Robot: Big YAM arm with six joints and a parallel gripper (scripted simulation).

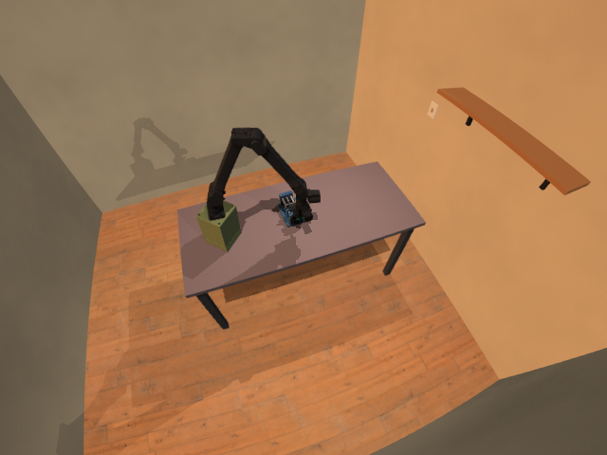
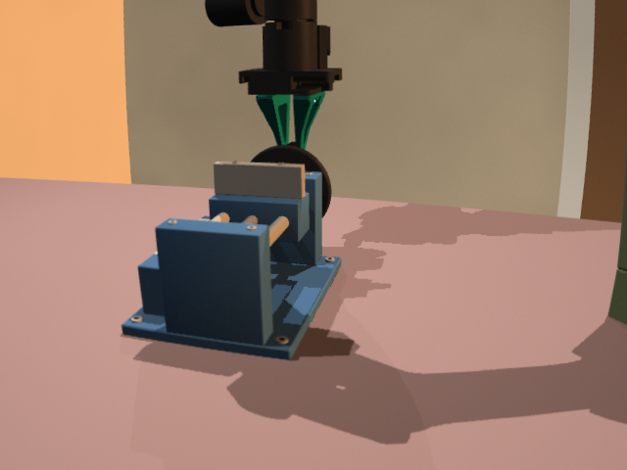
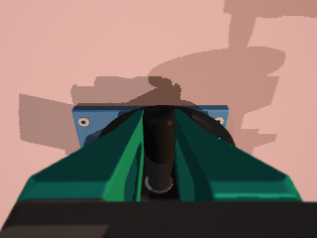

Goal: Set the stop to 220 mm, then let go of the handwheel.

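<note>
My hand is 130 mm to the right of the grey stop plate and 20 mm above it. Round my hand: black crank handle (10 mm to the left).
</note>
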